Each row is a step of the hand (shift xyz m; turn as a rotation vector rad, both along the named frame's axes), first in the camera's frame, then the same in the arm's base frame.
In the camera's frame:
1: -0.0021 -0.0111 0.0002 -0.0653 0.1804 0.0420
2: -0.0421 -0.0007 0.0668 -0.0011 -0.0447 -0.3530
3: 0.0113 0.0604 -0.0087 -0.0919 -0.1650 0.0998
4: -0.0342 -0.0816 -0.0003 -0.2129 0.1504 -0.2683
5: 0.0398 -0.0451 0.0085 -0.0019 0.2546 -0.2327
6: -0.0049 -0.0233 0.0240 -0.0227 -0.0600 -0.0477
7: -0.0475 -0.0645 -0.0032 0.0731 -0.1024 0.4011
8: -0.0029 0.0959 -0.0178 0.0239 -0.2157 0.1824
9: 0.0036 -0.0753 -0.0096 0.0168 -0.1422 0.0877
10: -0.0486 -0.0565 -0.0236 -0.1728 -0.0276 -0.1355
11: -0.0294 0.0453 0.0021 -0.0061 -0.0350 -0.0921
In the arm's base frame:
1: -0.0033 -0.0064 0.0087 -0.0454 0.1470 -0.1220
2: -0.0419 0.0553 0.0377 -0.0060 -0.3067 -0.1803
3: 0.0178 0.0290 -0.0519 -0.1092 -0.0149 0.1830
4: -0.0428 -0.0475 0.0612 -0.1955 -0.1072 -0.3004
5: 0.0347 -0.0233 0.0441 0.0256 -0.0298 -0.3427
6: -0.0074 0.0052 0.0326 -0.0291 -0.0727 0.0162
7: -0.0542 -0.0385 0.0448 0.0617 0.2508 0.3316
8: 0.0075 0.0443 -0.0866 0.0005 0.0121 0.2832
9: -0.0046 -0.0535 0.0538 0.0014 -0.0179 0.1670
10: -0.0544 -0.0498 0.0259 -0.1748 -0.1126 -0.0757
11: -0.0243 0.0311 -0.0369 -0.0099 -0.0938 -0.0292

